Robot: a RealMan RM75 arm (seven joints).
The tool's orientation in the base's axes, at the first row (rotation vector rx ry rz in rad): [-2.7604 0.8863 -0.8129]
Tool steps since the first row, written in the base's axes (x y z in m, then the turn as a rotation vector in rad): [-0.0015 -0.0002 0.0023 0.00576 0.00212 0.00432]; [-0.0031 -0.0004 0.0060 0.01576 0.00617 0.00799]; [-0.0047 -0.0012 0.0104 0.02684 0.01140 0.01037]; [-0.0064 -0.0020 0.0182 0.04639 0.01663 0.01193]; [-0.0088 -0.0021 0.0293 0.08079 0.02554 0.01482]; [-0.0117 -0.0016 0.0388 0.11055 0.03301 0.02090]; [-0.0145 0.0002 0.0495 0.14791 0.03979 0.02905]
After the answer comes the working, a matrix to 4 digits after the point.
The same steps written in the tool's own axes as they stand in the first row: [0.0001 0.0003 -0.0027 0.00468 -0.00583 -0.00068]; [0.0008 0.0002 -0.0067 0.01085 -0.01519 0.00137]; [0.0022 0.0005 -0.0113 0.01650 -0.02570 0.00504]; [0.0051 -0.0002 -0.0187 0.02755 -0.04023 0.01390]; [0.0085 -0.0020 -0.0294 0.04724 -0.06561 0.02938]; [0.0106 -0.0036 -0.0390 0.06603 -0.08836 0.03976]; [0.0125 -0.0066 -0.0496 0.09134 -0.11494 0.05244]
The tool's axes in the first row as the columns of a matrix, in the base's axes (rounded; the answer above uses it unrounded):
[0.6823 -0.5023 0.5312]
[-0.5726 -0.8189 -0.0389]
[0.4546 -0.2776 -0.8463]

